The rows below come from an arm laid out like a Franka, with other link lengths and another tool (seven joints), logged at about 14 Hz.
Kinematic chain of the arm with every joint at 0, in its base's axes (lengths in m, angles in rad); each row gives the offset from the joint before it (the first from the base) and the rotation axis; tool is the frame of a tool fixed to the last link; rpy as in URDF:
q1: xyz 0 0 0.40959 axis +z
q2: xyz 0 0 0 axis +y
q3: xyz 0 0 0.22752 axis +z
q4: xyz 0.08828 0 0 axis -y
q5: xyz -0.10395 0 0.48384 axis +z
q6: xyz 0 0 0 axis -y
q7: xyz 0.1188 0 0 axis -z
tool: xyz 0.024 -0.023 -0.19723 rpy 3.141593 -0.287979 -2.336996
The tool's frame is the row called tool.
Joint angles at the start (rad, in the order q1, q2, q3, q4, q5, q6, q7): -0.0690 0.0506 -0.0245 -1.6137 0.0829 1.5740 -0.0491
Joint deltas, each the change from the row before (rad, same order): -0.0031 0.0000 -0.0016 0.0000 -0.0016 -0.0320 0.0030; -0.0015 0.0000 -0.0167 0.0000 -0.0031 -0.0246 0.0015; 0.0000 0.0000 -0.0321 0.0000 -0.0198 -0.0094 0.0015; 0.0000 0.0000 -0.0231 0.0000 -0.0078 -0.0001 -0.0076; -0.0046 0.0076 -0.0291 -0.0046 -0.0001 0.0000 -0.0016; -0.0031 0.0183 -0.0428 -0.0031 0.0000 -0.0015 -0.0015; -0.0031 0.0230 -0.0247 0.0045 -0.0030 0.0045 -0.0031; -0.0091 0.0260 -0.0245 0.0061 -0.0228 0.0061 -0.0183; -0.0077 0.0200 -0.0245 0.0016 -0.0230 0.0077 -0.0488
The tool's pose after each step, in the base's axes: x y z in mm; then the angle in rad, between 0 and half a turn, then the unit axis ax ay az. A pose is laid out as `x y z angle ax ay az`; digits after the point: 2 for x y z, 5 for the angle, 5 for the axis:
705.76 -74.89 476.28 2.80227 0.37593 -0.92659 -0.01053
698.96 -87.45 473.48 2.77891 0.36832 -0.92956 -0.01614
693.18 -113.39 472.68 2.76079 0.35247 -0.93575 -0.01191
690.29 -130.71 472.82 2.75745 0.34487 -0.93860 -0.00989
685.26 -153.66 464.90 2.74645 0.33006 -0.94384 -0.01511
677.59 -184.60 450.53 2.72564 0.30953 -0.95060 -0.02330
674.70 -204.32 438.14 2.71050 0.29772 -0.95430 -0.02587
669.64 -231.63 425.24 2.68544 0.29011 -0.95679 -0.01970
663.88 -257.13 414.09 2.66515 0.29829 -0.95439 -0.01243

